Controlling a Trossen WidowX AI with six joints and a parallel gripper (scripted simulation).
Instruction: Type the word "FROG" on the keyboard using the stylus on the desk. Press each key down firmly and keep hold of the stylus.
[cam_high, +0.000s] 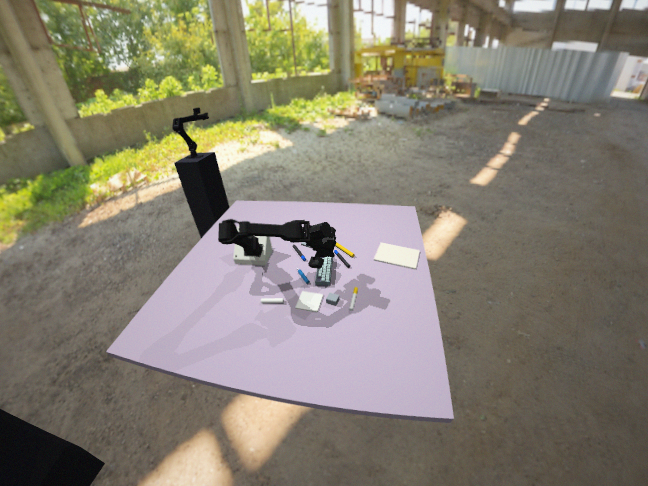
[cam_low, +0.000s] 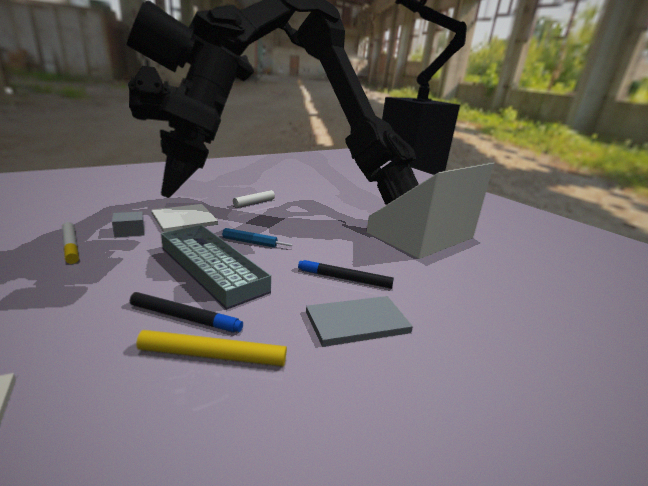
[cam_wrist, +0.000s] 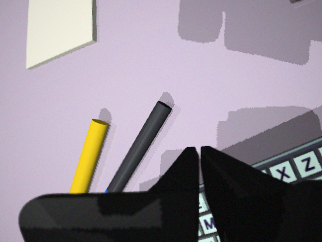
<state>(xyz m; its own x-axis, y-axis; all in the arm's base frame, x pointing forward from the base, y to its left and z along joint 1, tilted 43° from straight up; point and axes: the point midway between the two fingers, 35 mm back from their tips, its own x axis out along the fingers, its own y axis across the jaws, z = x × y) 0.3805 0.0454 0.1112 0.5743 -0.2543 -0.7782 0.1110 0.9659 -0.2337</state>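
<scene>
The blue stylus is 160 mm behind my gripper tip, 20 mm to the right of it and 100 mm below it. Also, from my gripper tip: small grey block: 30 mm ahead, 160 mm to the right, 100 mm below; then yellow cylinder: 190 mm to the left, 100 mm below; then white-and-yellow marker: 110 mm ahead, 120 mm to the right, 100 mm below.
</scene>
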